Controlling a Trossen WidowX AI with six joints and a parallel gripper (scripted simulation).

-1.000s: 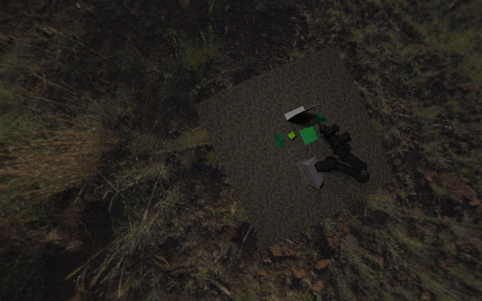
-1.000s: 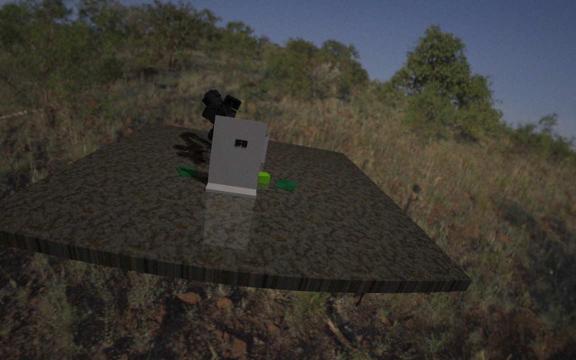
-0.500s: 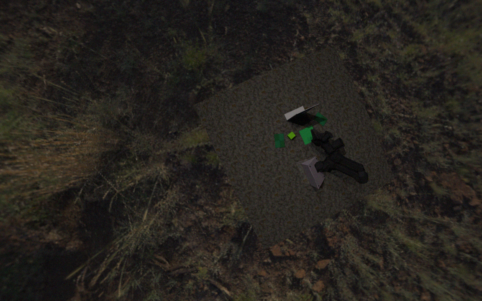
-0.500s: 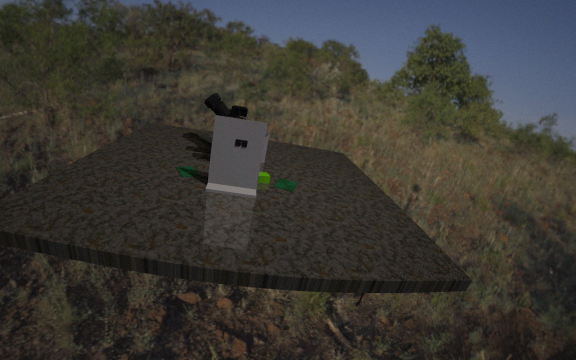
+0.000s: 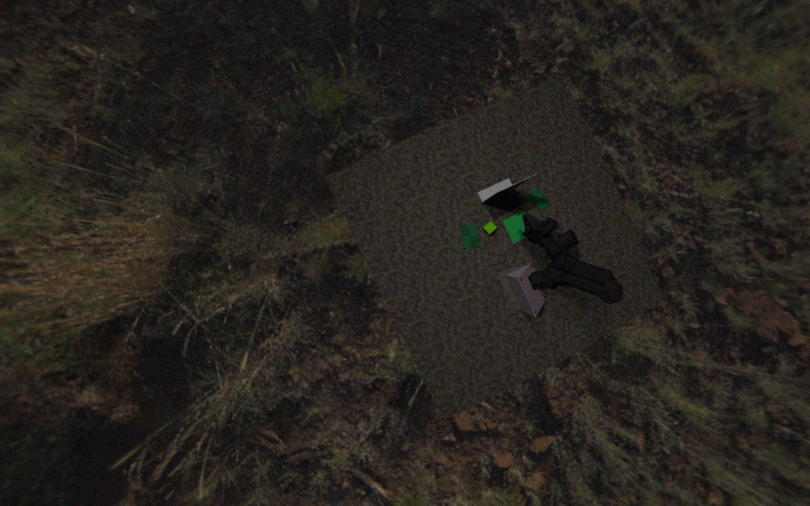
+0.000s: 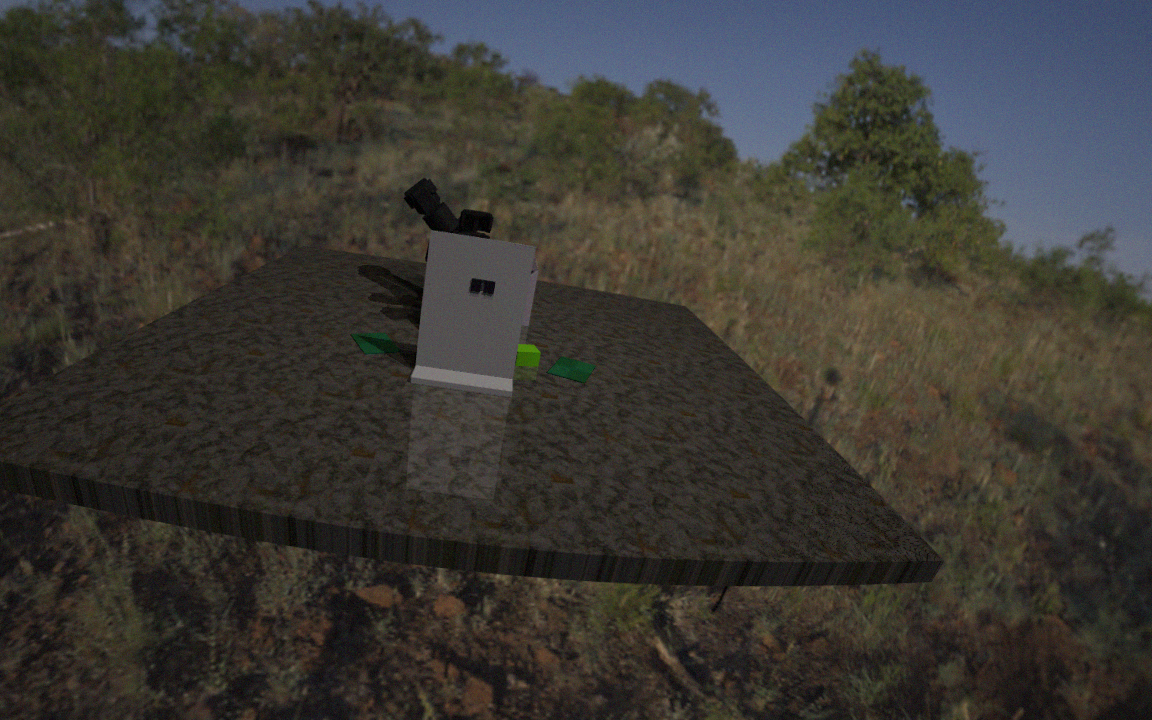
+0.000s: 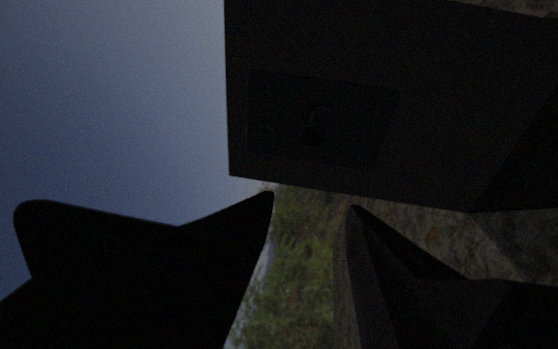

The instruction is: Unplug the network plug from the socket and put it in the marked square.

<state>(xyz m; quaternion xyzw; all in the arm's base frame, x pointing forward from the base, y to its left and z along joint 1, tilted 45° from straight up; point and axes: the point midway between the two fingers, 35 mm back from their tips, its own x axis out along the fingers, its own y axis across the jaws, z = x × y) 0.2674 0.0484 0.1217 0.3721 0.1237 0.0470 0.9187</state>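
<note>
The network plug lies 110 mm ahead of my gripper tip. Also, from my gripper tip: upright panel (130 mm ahead, 60 mm below, 10 mm to the left).
</note>
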